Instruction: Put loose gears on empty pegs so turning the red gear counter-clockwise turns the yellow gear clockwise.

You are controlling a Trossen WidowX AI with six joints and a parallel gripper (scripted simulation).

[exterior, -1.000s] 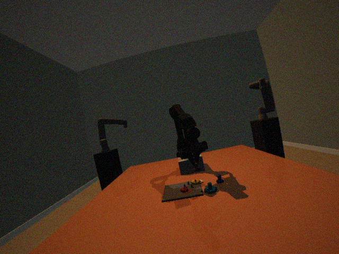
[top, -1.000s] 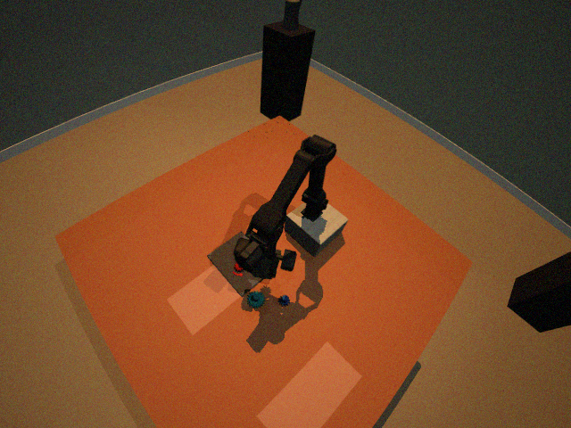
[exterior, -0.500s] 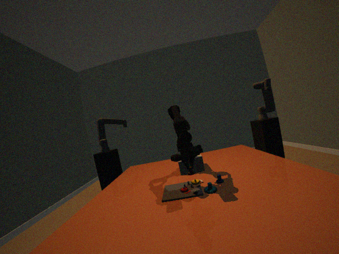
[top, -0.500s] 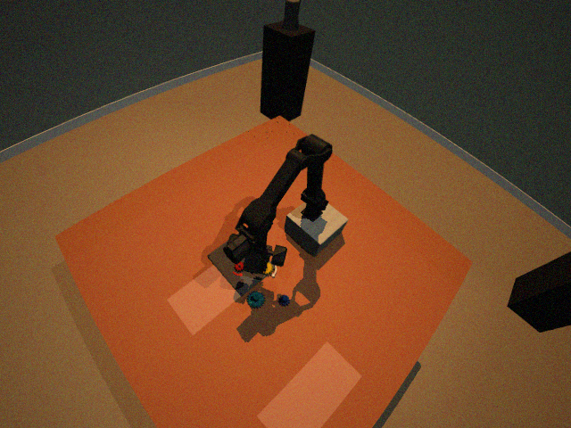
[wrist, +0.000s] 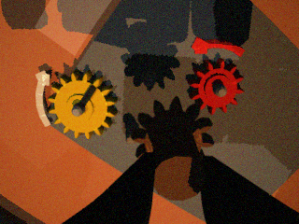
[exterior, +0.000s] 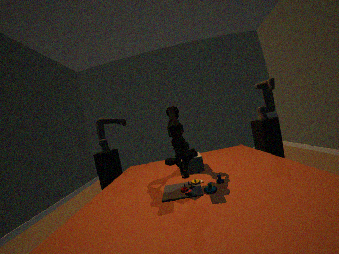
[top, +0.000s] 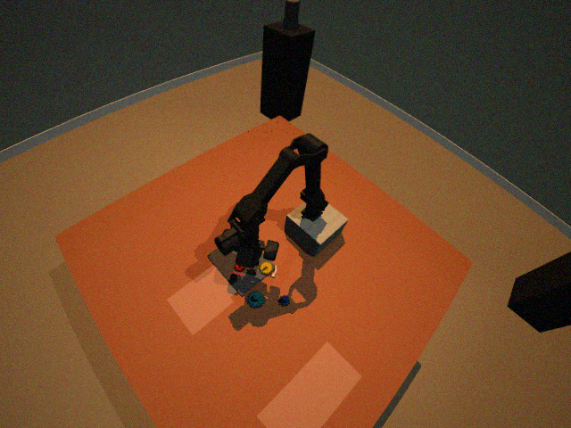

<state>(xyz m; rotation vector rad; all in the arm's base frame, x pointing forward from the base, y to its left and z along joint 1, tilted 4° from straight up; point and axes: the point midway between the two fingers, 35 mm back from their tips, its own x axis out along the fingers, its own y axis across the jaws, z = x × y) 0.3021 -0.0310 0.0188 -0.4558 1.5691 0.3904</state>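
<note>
Right now the red gear is 8 cm below my gripper tip, 3 cm ahead of it and 2 cm to the right of it. The rest, counted from my gripper tip: yellow gear: 8 cm below, 5 cm to the left, 4 cm behind; then orange-brown gear: 1 cm below; then grey board: 9 cm below, 4 cm to the right, 1 cm ahead.
</note>
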